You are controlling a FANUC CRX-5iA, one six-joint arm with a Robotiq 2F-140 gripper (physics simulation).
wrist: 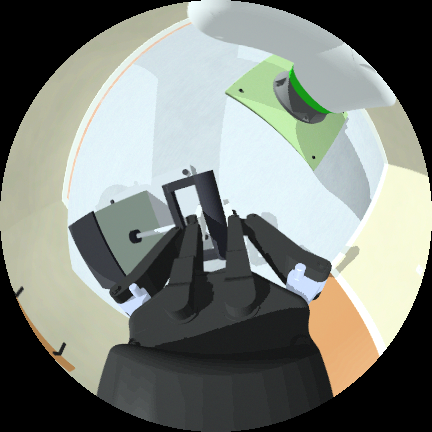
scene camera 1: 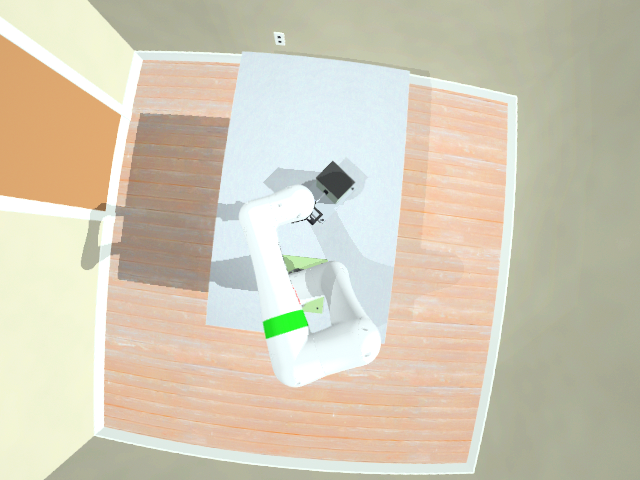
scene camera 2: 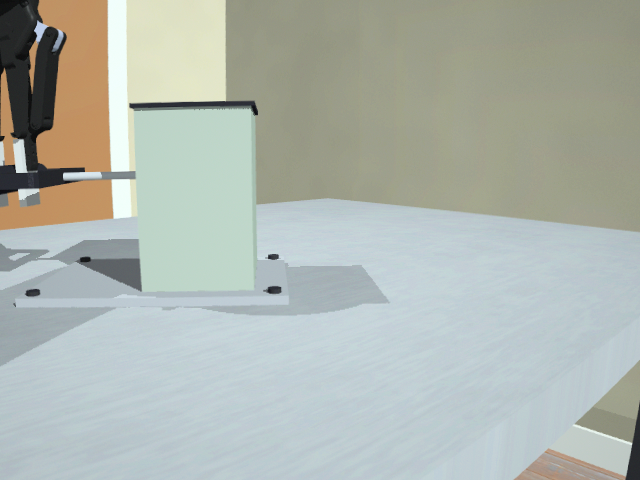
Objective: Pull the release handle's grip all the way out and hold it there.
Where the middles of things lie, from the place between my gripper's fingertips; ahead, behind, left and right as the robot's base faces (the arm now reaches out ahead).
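Base plate (scene camera 2: 87, 282): my gripper now 140 mm short of it, 70 mm above it, 70 mm to the left of it.
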